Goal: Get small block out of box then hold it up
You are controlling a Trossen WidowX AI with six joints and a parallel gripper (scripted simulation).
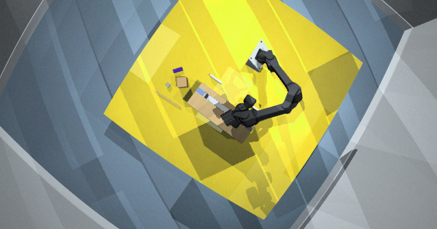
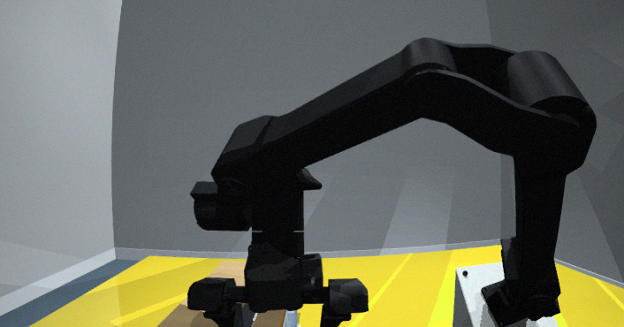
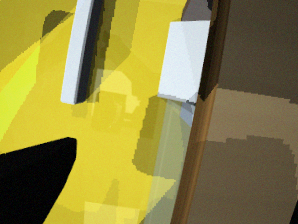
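Right now my gripper tip is 6 cm short of the brown block and 1 cm to the right of it. Also, from my gripper tip: long tan box (2 cm ahead, 10 cm to the right, 3 cm below); tan cube (1 cm behind, 40 cm to the right, 6 cm below); thin wooden stick (13 cm ahead, 45 cm to the right, 8 cm below).
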